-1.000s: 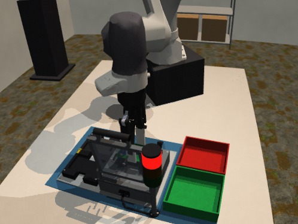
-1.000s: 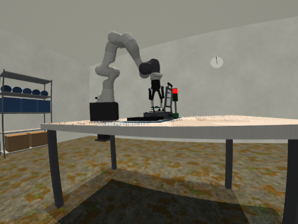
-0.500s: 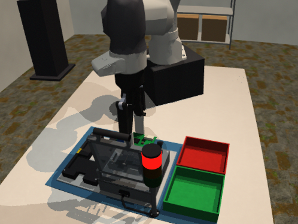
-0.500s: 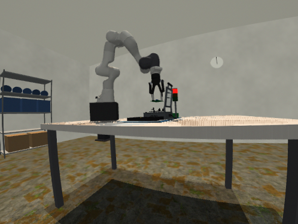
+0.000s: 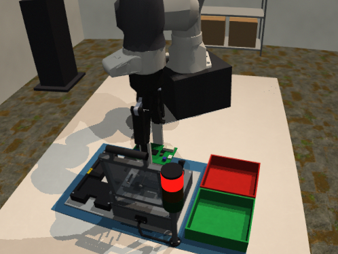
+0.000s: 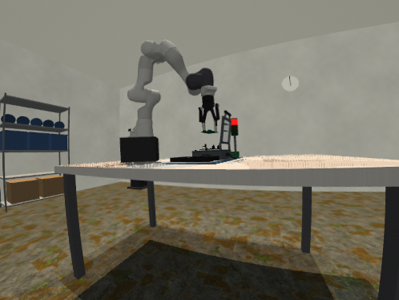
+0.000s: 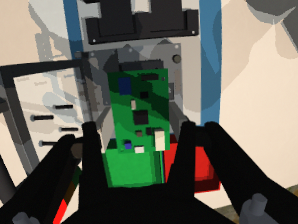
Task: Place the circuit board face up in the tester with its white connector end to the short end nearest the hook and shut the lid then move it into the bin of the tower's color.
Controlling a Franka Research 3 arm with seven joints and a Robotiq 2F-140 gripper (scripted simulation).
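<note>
My hand is 8 cm past the red bin, 21 cm to the right of it and 19 cm above it. From my hand the other things lie so: tester plate (13 cm below); clear lid (11 cm ahead, 2 cm to the right, 1 cm below); green circuit board (2 cm below).
</note>
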